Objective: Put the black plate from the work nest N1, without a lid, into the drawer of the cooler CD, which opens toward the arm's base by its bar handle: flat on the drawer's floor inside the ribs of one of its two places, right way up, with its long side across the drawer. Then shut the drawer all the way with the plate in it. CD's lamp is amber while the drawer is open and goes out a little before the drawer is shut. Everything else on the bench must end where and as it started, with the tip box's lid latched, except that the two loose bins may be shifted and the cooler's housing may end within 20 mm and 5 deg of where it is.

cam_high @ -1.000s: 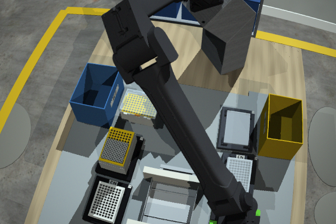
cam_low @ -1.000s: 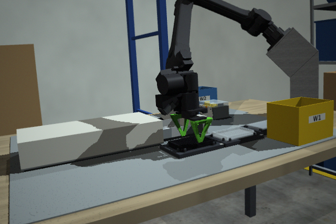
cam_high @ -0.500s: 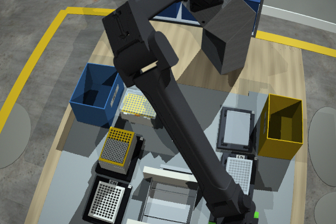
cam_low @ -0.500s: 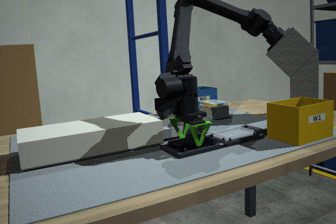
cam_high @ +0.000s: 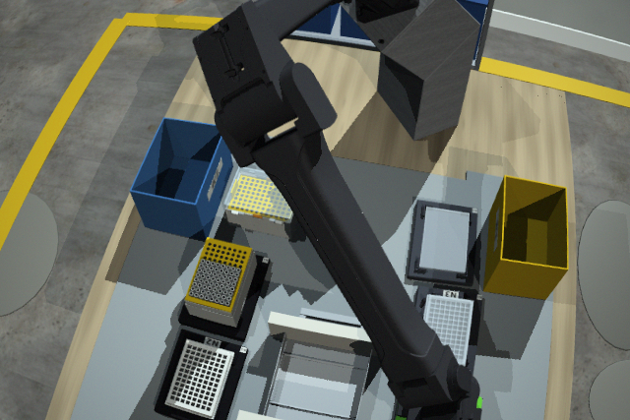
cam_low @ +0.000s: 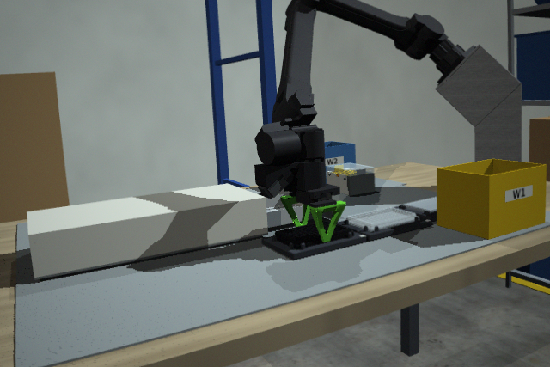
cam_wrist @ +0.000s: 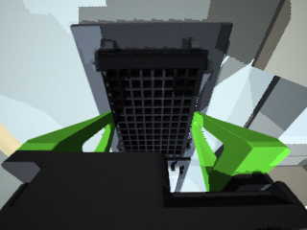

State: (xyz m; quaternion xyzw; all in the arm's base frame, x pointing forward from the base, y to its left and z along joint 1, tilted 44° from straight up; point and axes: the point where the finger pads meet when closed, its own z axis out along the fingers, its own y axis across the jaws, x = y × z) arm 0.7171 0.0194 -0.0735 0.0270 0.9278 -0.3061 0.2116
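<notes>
The black plate lies right at my hand. The rest, counted from my hand: work nest N1: 20 mm below; clear plate: 170 mm behind, 30 mm to the left; drawer: 190 mm to the right, 40 mm behind.
</notes>
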